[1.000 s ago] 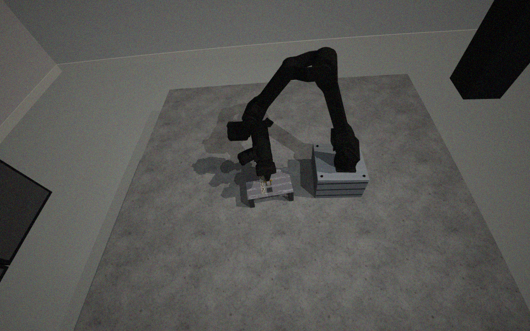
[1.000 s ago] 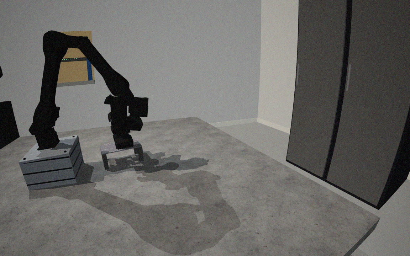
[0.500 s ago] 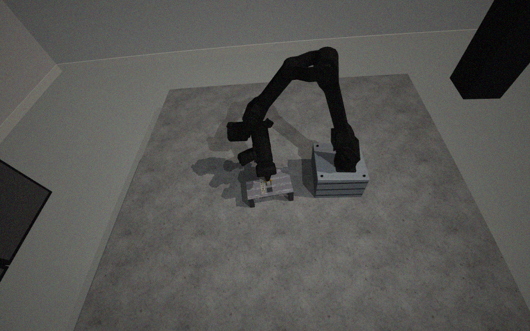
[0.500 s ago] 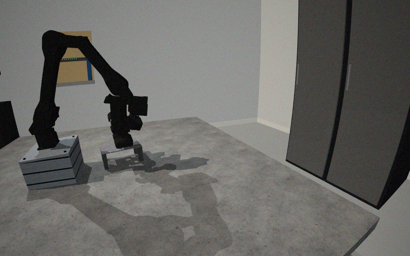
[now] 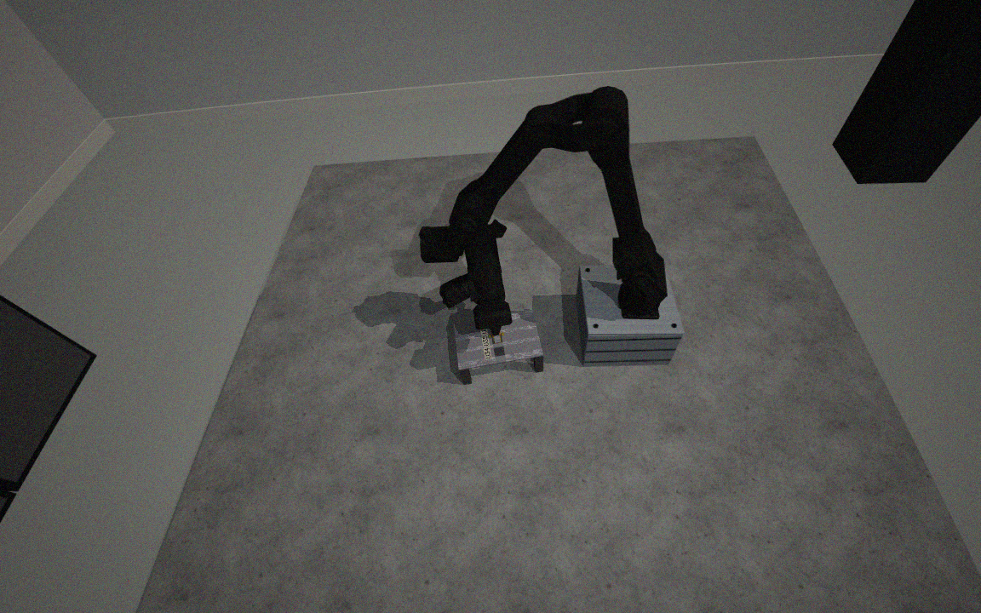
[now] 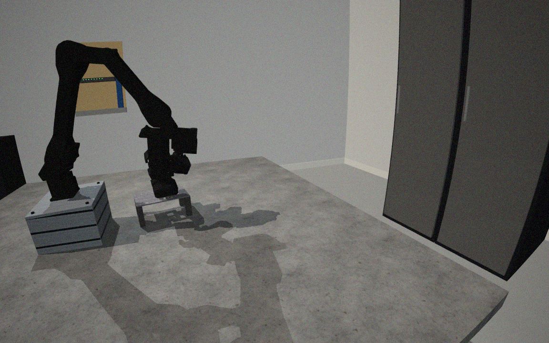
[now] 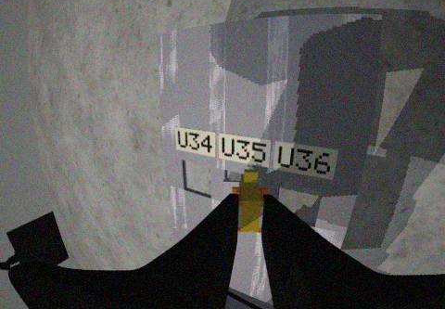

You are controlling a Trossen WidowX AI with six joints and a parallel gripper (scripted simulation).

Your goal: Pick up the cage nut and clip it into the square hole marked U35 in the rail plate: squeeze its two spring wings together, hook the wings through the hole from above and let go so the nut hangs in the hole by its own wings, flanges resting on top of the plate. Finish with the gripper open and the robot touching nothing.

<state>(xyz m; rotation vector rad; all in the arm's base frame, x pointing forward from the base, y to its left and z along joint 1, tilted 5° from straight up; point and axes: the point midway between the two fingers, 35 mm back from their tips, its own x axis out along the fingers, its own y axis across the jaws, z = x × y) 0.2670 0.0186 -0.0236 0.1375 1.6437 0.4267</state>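
My gripper tip is 1 cm above the cage nut. From my gripper tip the other things lie so: label (2 cm ahead, 1 cm to the left, 1 cm below).
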